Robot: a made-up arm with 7 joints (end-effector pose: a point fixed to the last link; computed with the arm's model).
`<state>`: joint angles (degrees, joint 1 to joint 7).
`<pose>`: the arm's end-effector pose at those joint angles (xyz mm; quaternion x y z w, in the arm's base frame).
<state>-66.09 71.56 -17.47 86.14 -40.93 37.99 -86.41</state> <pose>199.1 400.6 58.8 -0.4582 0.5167 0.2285 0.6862</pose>
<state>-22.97 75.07 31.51 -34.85 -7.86 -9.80 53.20</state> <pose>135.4 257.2 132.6 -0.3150 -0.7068 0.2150 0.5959</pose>
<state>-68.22 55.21 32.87 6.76 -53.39 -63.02 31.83</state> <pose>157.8 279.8 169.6 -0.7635 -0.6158 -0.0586 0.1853</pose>
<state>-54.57 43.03 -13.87 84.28 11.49 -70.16 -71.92</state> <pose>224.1 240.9 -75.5 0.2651 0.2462 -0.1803 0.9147</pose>
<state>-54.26 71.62 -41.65 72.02 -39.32 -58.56 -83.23</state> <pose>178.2 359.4 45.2 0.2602 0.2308 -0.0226 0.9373</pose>
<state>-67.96 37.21 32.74 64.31 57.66 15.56 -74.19</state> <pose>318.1 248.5 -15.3 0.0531 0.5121 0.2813 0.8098</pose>
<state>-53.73 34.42 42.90 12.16 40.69 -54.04 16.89</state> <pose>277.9 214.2 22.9 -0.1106 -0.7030 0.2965 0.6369</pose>
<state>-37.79 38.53 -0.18 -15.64 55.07 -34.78 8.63</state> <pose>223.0 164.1 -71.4 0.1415 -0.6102 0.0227 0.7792</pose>
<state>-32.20 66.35 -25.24 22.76 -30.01 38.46 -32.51</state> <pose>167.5 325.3 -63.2 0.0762 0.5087 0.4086 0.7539</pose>
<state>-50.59 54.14 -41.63 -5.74 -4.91 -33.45 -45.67</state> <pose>189.0 190.3 -37.5 0.2111 -0.0610 -0.3943 0.8923</pose>
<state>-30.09 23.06 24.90 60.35 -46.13 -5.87 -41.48</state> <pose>173.9 222.8 -170.2 -0.6091 0.2953 0.3470 0.6491</pose>
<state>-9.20 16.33 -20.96 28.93 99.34 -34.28 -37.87</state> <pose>-3.0 125.4 -262.1 0.6144 0.1643 -0.3345 0.6955</pose>
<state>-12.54 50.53 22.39 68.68 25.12 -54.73 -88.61</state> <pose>49.9 339.4 -107.7 0.2340 0.5628 -0.0538 0.7909</pose>
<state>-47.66 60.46 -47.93 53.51 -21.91 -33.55 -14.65</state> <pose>202.6 292.0 -69.1 0.1283 0.0966 0.2388 0.9577</pose>
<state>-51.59 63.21 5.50 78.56 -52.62 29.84 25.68</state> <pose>236.6 386.7 -11.7 -0.3465 0.2142 0.8632 0.2982</pose>
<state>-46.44 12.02 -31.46 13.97 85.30 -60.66 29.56</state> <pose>193.4 7.1 -187.1 0.0025 -0.5153 -0.3718 0.7722</pose>
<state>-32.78 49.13 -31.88 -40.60 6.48 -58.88 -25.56</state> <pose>83.6 177.1 -64.1 -0.0670 -0.3884 -0.5602 0.7285</pose>
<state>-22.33 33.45 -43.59 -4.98 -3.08 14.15 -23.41</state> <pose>84.7 113.1 -178.1 0.0713 0.3461 -0.0496 0.9342</pose>
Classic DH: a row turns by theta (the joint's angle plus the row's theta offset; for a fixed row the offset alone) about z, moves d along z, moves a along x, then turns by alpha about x. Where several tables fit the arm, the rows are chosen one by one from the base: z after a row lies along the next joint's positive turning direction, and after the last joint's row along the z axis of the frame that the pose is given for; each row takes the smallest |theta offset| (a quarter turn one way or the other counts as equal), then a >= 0, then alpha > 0; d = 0 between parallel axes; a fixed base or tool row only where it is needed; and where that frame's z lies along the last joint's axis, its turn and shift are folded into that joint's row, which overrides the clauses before.
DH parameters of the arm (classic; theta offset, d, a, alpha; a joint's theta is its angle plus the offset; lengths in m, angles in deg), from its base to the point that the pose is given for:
base (fixed): -4.07 0.1073 -0.019 -74.51
joint 1: -75.12 0.0754 -0.0041 -90
joint 2: 74 -0.0153 -0.012 90
joint 3: 90 -0.2839 0.0298 -90
joint 4: 90 -0.014 0.0204 90
joint 5: 0 0.0719 0.0026 -90
joint 6: -90 -0.019 0.0567 90
joint 7: 4.41 0.0421 -0.0066 -46.13
tool (fixed): 44.51 -0.0341 0 0

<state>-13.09 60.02 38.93 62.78 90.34 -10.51 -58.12</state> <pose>34.0 416.4 -74.0 0.5367 0.6210 0.3683 0.4367</pose>
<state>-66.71 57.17 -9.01 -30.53 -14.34 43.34 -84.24</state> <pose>240.1 198.5 117.6 0.2745 0.1744 -0.2007 0.9241</pose>
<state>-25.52 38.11 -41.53 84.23 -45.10 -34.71 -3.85</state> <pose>102.5 255.4 -199.0 -0.0218 0.2640 0.5701 0.7777</pose>
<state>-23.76 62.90 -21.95 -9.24 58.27 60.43 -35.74</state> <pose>160.7 327.1 -56.0 0.5298 0.0411 0.5471 0.6467</pose>
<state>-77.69 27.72 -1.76 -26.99 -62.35 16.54 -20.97</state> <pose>233.0 77.5 132.5 -0.3803 -0.0587 -0.4385 0.8122</pose>
